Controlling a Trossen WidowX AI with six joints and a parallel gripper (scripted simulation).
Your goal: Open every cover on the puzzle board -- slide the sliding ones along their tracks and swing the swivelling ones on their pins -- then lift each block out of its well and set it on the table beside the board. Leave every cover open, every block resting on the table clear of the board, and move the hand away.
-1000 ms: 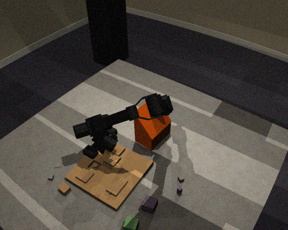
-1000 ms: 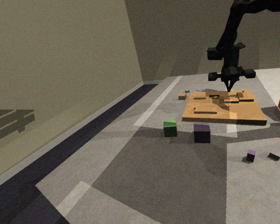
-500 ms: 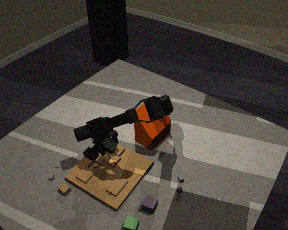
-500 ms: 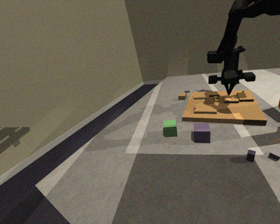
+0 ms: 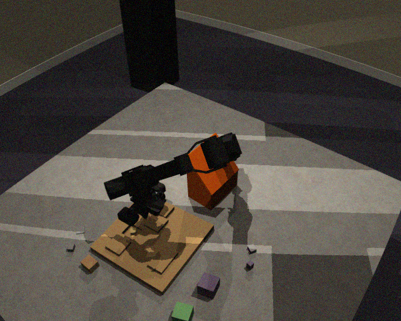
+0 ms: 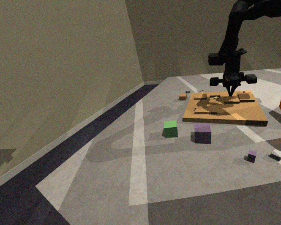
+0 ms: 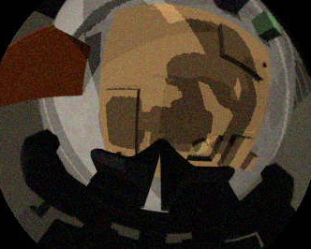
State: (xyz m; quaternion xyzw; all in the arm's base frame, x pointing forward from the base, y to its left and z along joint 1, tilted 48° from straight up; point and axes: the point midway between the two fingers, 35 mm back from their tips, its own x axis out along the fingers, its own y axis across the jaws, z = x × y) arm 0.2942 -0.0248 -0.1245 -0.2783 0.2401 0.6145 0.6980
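My gripper tip is now 5 cm short of the tan puzzle board and 7 cm to the right of it. Round my gripper tip: brown cube 24 cm ahead, 4 cm to the right, 1 cm below; green cube 22 cm ahead, 31 cm to the left; purple cube 11 cm ahead, 32 cm to the left.
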